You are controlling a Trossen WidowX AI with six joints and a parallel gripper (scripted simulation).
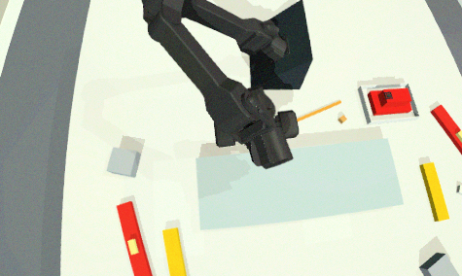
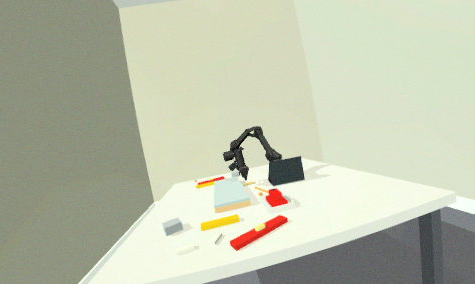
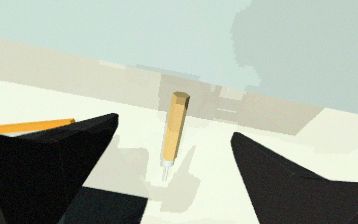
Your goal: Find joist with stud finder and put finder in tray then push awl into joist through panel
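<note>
The awl lies 6 cm behind my gripper tip, 1 cm to the right of it and 4 cm below it. Round my gripper tip: white-rimmed tray 10 cm behind, 42 cm to the left, 3 cm below; red stud finder 10 cm behind, 40 cm to the left; thin orange stick 8 cm behind, 19 cm to the left, 4 cm below.
</note>
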